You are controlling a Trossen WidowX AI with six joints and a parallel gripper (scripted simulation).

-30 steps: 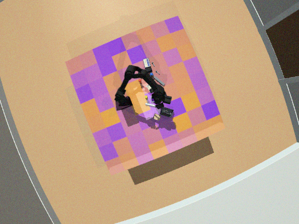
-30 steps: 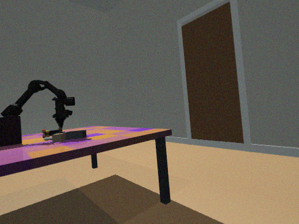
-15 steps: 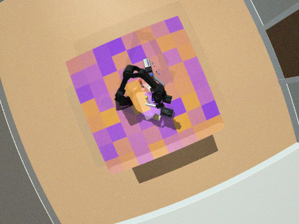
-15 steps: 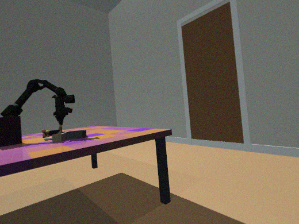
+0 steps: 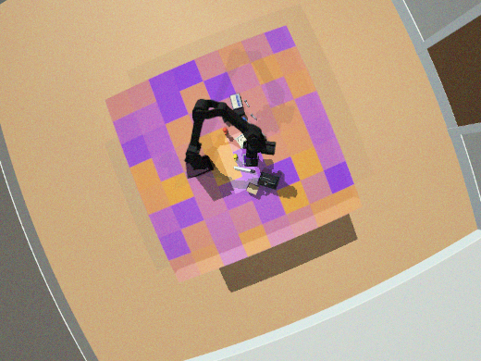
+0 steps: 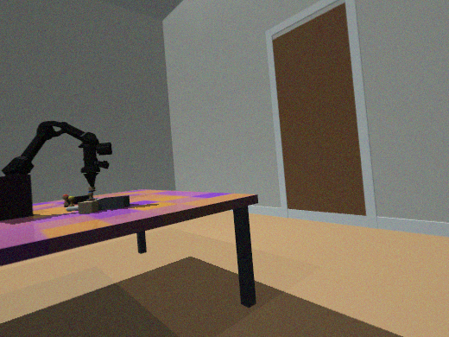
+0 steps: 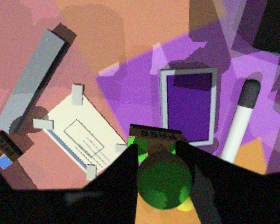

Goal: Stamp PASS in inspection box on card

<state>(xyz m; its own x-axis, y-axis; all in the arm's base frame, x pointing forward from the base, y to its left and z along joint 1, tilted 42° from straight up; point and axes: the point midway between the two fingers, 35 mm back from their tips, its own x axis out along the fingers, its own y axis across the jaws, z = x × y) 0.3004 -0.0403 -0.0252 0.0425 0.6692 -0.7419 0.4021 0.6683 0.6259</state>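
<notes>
Now: the white card 100 mm below my gripper tip and 80 mm to the left of it. The rest, counted from my gripper tip: green stamp: right at my gripper tip; then ink pad: 90 mm below, 40 mm to the right, 20 mm behind; then yellow-topped stamp: 100 mm behind, 80 mm below.
</notes>
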